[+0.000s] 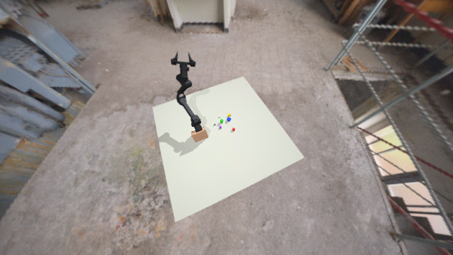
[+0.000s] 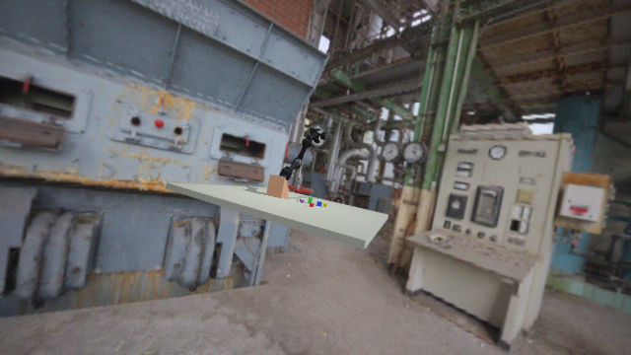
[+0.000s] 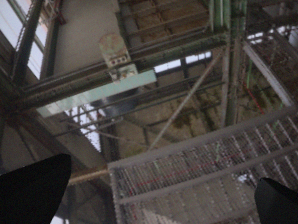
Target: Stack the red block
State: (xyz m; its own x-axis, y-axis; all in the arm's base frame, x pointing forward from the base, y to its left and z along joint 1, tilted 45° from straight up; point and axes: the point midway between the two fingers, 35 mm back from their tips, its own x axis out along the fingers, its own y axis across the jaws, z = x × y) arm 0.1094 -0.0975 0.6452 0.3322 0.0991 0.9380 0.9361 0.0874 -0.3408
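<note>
Right now the red block is 230 mm ahead of my gripper tip, 490 mm to the right of it and 660 mm below it. The rest, counted from my gripper tip: small white block 160 mm ahead, 260 mm to the right, 670 mm below; yellow block 270 mm ahead, 290 mm to the right, 660 mm below; blue block 240 mm ahead, 350 mm to the right, 660 mm below.
</note>
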